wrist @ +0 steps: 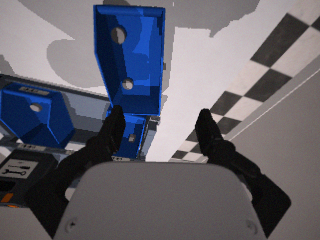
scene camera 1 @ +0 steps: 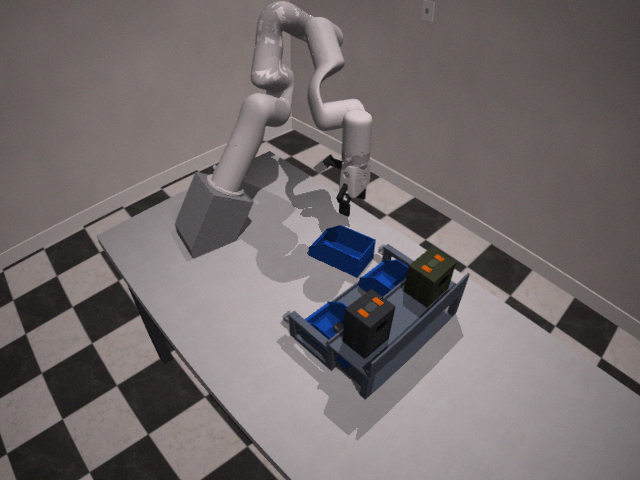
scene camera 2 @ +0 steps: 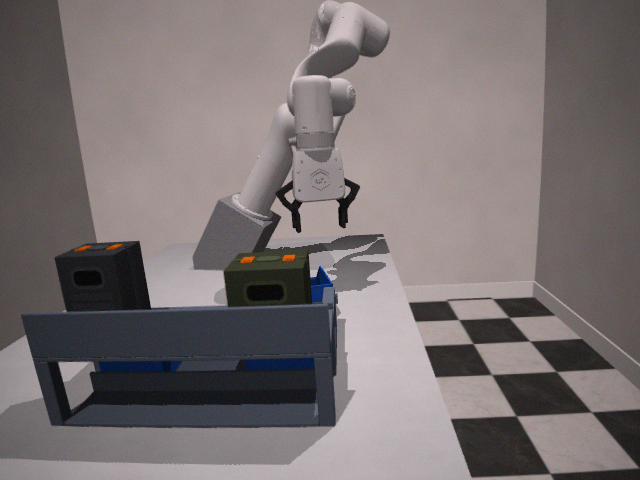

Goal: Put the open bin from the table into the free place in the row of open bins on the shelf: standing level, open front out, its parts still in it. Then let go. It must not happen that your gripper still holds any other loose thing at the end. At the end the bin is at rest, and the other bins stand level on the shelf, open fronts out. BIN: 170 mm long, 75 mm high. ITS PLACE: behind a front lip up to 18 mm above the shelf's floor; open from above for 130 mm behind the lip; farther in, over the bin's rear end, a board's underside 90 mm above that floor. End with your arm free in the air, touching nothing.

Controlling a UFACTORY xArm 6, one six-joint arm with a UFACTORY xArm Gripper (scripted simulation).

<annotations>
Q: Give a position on a blue open bin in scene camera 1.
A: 390, 272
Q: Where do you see a blue open bin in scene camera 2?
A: At 143, 365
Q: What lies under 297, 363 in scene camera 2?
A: A blue open bin.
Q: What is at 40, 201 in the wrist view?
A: My gripper.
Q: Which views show my gripper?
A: The wrist view, scene camera 1 and scene camera 2: all of them.
</annotations>
